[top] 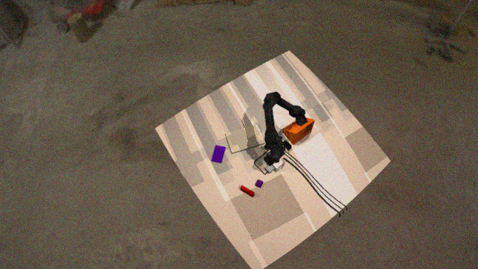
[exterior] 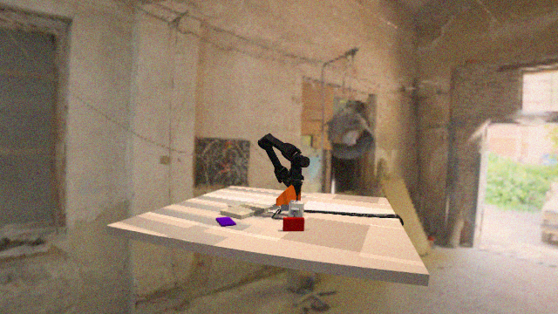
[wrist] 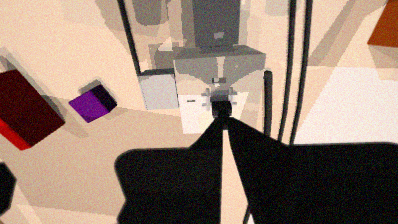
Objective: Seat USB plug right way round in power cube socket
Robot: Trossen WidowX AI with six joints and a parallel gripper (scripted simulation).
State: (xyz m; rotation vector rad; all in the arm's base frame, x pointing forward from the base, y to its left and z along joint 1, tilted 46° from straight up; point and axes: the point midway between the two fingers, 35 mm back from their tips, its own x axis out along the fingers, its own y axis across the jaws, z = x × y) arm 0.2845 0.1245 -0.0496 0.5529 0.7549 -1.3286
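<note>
My gripper tip is now 20 mm above the black USB plug. The rest, counted from my gripper tip: red block: 260 mm ahead, 60 mm to the left, 80 mm below; flat pale slab: 80 mm ahead, 280 mm to the right, 100 mm below; purple cube: 170 mm ahead, 50 mm to the left, 100 mm below.
</note>
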